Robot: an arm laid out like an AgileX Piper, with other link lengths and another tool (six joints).
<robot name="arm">
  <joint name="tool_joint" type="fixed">
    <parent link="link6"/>
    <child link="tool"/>
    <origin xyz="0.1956 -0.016 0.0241" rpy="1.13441 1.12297 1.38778"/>
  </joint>
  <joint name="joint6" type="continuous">
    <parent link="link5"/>
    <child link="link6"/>
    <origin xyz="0.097 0 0.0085"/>
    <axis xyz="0.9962 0 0.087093"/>
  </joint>
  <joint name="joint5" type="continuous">
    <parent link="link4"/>
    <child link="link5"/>
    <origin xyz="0 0 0"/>
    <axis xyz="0 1 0"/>
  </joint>
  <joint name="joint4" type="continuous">
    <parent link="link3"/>
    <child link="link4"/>
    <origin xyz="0.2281 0 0.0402"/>
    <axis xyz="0.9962 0 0.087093"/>
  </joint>
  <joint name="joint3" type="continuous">
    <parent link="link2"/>
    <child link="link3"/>
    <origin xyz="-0.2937 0 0.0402"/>
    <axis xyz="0 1 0"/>
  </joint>
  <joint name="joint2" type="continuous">
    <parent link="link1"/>
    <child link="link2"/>
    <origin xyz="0 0 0"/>
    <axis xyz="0 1 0"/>
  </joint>
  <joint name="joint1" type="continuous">
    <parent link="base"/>
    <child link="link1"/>
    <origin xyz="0 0 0.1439"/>
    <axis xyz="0 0 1"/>
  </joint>
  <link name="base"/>
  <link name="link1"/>
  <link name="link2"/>
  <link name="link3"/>
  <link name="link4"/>
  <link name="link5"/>
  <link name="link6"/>
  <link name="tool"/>
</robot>
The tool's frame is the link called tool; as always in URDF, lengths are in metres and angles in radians. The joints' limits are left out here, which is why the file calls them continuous.
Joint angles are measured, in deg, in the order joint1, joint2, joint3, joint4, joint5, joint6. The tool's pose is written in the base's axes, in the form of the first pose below.
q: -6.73, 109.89, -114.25, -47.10, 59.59, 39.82
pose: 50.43, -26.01, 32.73, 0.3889, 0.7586, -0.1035, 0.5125
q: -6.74, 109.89, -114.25, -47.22, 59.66, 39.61
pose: 50.39, -26.06, 32.76, 0.3876, 0.7594, -0.1055, 0.5119
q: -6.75, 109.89, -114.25, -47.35, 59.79, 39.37
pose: 50.33, -26.12, 32.78, 0.3864, 0.7603, -0.1079, 0.5108
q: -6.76, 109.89, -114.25, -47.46, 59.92, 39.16
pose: 50.26, -26.17, 32.79, 0.3854, 0.7612, -0.1100, 0.5098
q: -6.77, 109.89, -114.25, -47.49, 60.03, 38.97
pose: 50.21, -26.20, 32.78, 0.3848, 0.7620, -0.1114, 0.5088
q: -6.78, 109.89, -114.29, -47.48, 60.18, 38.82
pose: 50.15, -26.23, 32.77, 0.3847, 0.7626, -0.1125, 0.5078
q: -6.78, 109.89, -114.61, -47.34, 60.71, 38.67
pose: 49.98, -26.27, 32.81, 0.3871, 0.7623, -0.1133, 0.5063
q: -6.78, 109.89, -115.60, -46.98, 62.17, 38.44
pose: 49.51, -26.36, 33.01, 0.3947, 0.7601, -0.1146, 0.5033
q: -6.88, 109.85, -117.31, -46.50, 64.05, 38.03
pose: 48.91, -26.55, 33.57, 0.4046, 0.7555, -0.1155, 0.5021
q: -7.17, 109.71, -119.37, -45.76, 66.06, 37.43
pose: 48.19, -26.80, 34.30, 0.4160, 0.7497, -0.1147, 0.5018
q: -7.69, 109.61, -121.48, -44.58, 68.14, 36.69
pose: 47.41, -27.07, 34.83, 0.4292, 0.7444, -0.1115, 0.4992
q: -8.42, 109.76, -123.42, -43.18, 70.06, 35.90
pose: 46.71, -27.40, 34.97, 0.4424, 0.7410, -0.1077, 0.4936
